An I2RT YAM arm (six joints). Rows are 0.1 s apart.
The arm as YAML. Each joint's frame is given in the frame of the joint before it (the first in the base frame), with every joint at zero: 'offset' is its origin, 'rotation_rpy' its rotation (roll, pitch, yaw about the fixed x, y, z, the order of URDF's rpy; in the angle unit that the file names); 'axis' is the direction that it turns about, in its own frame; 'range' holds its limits. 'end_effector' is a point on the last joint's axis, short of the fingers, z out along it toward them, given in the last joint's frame.
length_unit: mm
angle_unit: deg
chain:
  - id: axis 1
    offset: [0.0, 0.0, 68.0]
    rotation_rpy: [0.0, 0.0, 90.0]
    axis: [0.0, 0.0, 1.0]
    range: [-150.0, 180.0]
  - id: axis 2
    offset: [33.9, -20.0, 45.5]
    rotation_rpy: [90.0, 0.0, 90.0]
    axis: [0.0, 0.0, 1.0]
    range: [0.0, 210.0]
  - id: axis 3
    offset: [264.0, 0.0, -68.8]
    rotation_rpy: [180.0, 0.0, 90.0]
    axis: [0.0, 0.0, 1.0]
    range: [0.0, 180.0]
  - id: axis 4
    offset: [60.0, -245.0, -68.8]
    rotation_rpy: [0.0, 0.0, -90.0]
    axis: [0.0, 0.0, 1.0]
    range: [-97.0, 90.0]
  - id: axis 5
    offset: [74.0, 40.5, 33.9]
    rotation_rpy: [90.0, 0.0, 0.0]
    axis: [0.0, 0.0, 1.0]
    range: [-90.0, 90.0]
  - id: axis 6
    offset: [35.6, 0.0, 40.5]
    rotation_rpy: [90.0, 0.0, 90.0]
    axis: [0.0, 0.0, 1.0]
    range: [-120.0, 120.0]
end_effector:
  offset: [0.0, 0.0, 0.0]
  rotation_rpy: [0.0, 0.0, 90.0]
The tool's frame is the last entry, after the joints.
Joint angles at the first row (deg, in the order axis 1, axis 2, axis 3, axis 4, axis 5, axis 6):
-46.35 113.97 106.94 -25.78 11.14 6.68
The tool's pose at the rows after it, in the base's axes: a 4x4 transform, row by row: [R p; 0 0 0 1], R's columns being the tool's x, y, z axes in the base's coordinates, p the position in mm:
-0.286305 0.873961 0.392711 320.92; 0.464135 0.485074 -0.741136 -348.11; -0.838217 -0.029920 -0.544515 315.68; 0 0 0 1
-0.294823 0.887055 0.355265 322.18; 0.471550 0.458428 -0.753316 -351.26; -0.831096 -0.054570 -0.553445 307.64; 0 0 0 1
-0.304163 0.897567 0.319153 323.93; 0.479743 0.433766 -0.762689 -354.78; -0.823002 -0.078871 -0.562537 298.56; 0 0 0 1
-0.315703 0.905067 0.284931 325.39; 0.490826 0.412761 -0.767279 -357.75; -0.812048 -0.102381 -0.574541 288.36; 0 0 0 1
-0.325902 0.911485 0.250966 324.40; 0.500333 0.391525 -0.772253 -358.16; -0.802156 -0.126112 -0.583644 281.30; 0 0 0 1
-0.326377 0.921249 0.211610 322.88; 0.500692 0.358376 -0.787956 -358.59; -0.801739 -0.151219 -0.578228 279.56; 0 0 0 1
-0.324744 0.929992 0.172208 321.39; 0.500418 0.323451 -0.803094 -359.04; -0.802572 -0.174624 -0.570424 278.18; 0 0 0 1
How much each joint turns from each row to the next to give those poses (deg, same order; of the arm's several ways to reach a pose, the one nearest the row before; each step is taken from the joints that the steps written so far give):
0.00 1.18 -0.09 0.09 2.01 0.00
0.00 0.99 -0.09 0.06 2.10 0.00
0.00 1.18 0.00 0.11 1.94 0.00
0.00 1.13 -0.22 0.05 1.68 0.02
0.00 0.29 -0.83 -0.07 1.71 0.02
0.00 0.02 -0.32 0.00 2.42 0.11
0.00 0.02 -0.29 0.04 2.45 0.20

